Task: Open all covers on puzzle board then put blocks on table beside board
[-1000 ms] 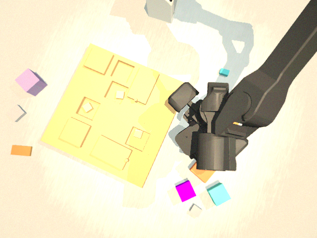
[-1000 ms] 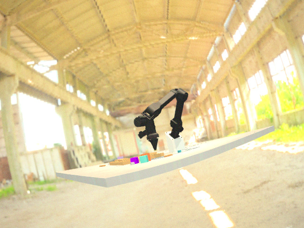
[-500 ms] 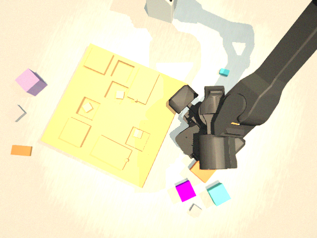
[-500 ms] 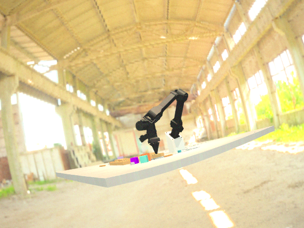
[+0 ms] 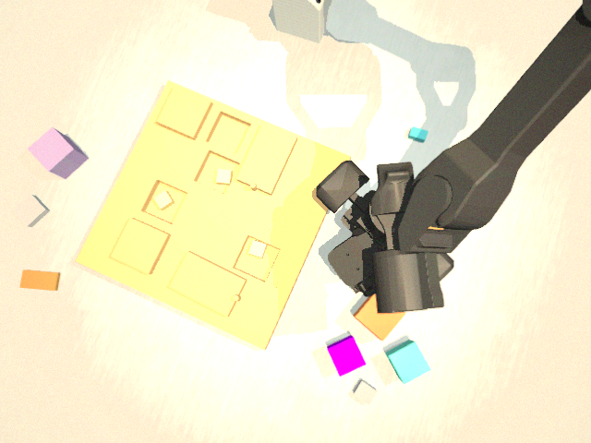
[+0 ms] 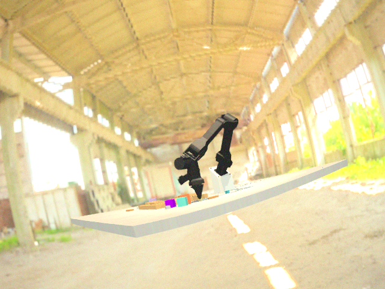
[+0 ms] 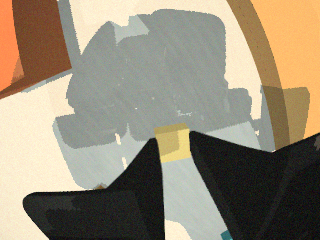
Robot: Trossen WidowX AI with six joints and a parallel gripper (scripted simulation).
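The yellow puzzle board is 25 cm to the right of my gripper tip and 1 cm above it. The rest, counted from my gripper tip: orange slab 2 cm behind, 8 cm to the left; orange cube 11 cm ahead, 2 cm to the left, 2 cm above; cyan piece 16 cm behind, 3 cm to the left.
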